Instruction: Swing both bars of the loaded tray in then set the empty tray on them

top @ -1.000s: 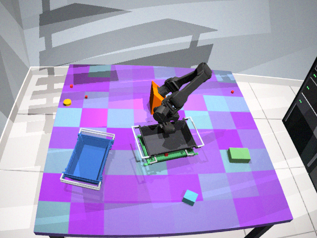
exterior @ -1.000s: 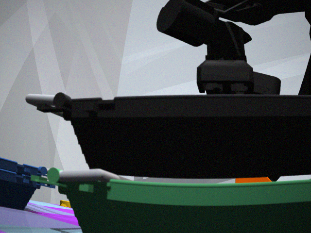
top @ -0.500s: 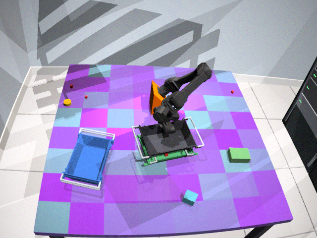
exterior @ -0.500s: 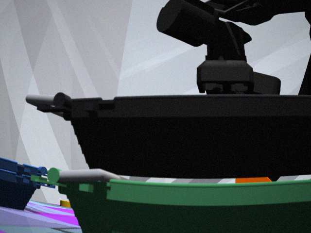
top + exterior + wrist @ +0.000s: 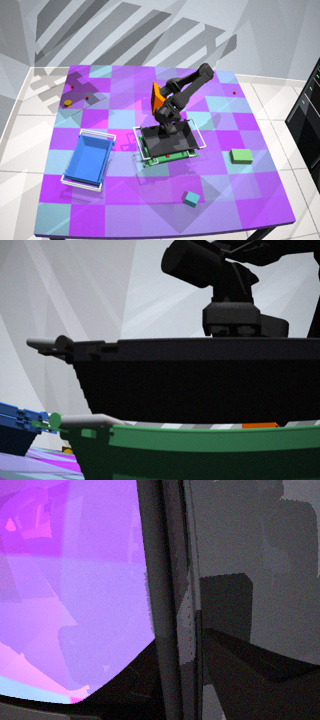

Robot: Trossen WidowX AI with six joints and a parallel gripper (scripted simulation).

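Right now the black tray is 7 cm ahead of my gripper tip, 2 cm to the left of it and 3 cm above it. The rest, counted from my gripper tip: yellow disc 31 cm behind, 56 cm to the right, 8 cm below; then green block 13 cm ahead, 44 cm to the left, 7 cm below; then blue-green block 38 cm ahead, 10 cm to the left, 7 cm below.
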